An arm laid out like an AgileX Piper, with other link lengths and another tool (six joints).
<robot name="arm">
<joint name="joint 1" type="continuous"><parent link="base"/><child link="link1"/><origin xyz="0 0 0.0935"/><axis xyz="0 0 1"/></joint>
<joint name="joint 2" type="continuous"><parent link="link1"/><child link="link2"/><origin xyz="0 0 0" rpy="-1.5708 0 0"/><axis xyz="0 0 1"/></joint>
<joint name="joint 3" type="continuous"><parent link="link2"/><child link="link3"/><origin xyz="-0.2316 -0.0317 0"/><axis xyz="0 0 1"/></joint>
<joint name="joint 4" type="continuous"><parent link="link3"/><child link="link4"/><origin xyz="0.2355 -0.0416 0" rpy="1.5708 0 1.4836"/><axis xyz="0 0 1"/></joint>
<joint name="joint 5" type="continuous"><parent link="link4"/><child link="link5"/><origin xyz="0 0 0" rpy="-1.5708 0 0"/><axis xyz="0 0 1"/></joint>
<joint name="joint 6" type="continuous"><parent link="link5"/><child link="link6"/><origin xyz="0 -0.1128 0" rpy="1.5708 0 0"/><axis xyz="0 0 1"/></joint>
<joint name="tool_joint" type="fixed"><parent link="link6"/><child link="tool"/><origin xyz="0.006 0.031 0.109" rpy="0.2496 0 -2.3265"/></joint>
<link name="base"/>
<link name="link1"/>
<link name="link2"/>
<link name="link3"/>
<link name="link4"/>
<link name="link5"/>
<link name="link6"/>
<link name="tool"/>
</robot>
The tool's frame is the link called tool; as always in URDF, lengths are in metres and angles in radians. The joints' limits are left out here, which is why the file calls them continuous.
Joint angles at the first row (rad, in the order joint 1, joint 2, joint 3, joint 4, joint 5, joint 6):
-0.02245, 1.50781, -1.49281, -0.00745, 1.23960, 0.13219
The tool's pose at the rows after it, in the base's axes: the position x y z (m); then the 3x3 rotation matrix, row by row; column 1 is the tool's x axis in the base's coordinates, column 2 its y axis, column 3 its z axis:
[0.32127 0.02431 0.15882], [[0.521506 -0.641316 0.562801], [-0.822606 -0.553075 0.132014], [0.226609 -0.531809 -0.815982]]
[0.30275 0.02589 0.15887], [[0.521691 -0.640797 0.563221], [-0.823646 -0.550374 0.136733], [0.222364 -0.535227 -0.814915]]
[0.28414 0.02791 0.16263], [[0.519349 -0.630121 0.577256], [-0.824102 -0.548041 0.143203], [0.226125 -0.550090 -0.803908]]
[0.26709 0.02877 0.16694], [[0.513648 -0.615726 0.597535], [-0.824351 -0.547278 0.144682], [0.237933 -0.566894 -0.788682]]
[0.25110 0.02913 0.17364], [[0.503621 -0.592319 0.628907], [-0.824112 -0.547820 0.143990], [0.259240 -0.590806 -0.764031]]
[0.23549 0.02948 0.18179], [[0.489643 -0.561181 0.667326], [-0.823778 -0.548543 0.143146], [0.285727 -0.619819 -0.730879]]
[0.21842 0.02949 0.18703], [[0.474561 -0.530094 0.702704], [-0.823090 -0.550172 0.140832], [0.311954 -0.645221 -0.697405]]
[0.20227 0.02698 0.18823], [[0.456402 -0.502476 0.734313], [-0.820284 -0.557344 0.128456], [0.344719 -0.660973 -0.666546]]
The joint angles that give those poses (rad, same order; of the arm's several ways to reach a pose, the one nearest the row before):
-0.02245, 1.43595, -1.41568, 0.00000, 1.24030, 0.13024
-0.02247, 1.35653, -1.33859, 0.00556, 1.24217, 0.13022
-0.02246, 1.26435, -1.26630, 0.01316, 1.24455, 0.12877
-0.02245, 1.17260, -1.20238, 0.01540, 1.24692, 0.12878
-0.02245, 1.07465, -1.14645, 0.01540, 1.24852, 0.12877
-0.02248, 0.97129, -1.09684, 0.01542, 1.25086, 0.12875
-0.02244, 0.86163, -1.04139, 0.01358, 1.25556, 0.12879
-0.02245, 0.75393, -0.98177, 0.00000, 1.25776, 0.12878

